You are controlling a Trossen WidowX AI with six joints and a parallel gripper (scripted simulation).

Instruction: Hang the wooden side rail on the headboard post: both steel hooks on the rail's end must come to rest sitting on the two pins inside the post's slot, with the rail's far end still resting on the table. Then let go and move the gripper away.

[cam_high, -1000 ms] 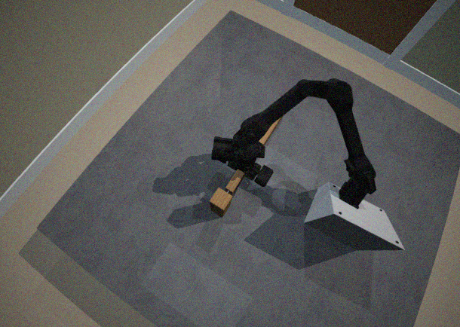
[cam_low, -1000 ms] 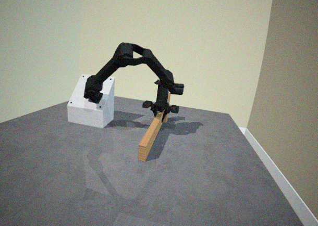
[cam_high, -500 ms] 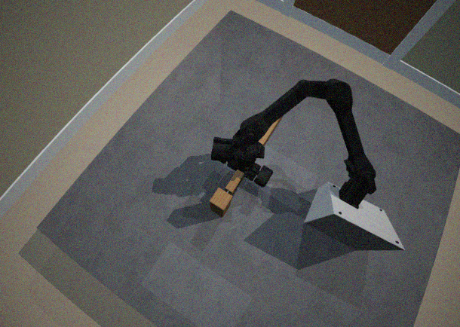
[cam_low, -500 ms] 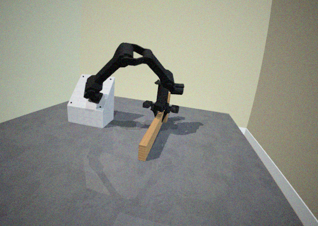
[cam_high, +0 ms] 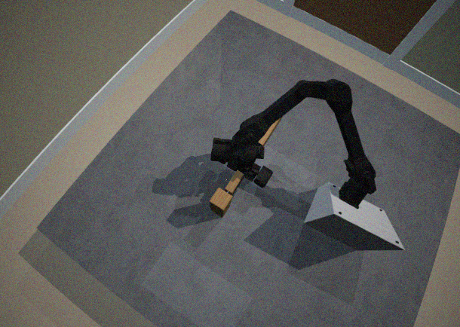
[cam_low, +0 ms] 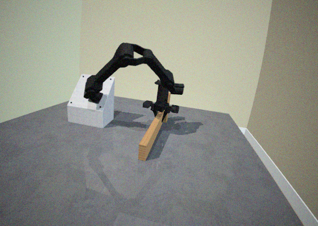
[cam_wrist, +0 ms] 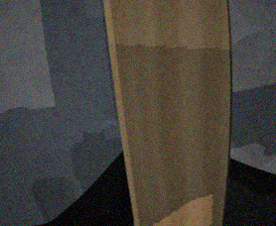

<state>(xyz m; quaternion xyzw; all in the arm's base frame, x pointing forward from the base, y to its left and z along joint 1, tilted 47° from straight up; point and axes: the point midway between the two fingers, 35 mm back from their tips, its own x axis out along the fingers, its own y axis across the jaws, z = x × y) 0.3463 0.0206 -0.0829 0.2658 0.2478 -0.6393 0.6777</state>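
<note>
Right now the wooden headboard post is 14 cm to the left of my gripper tip and 4 cm above it.
</note>
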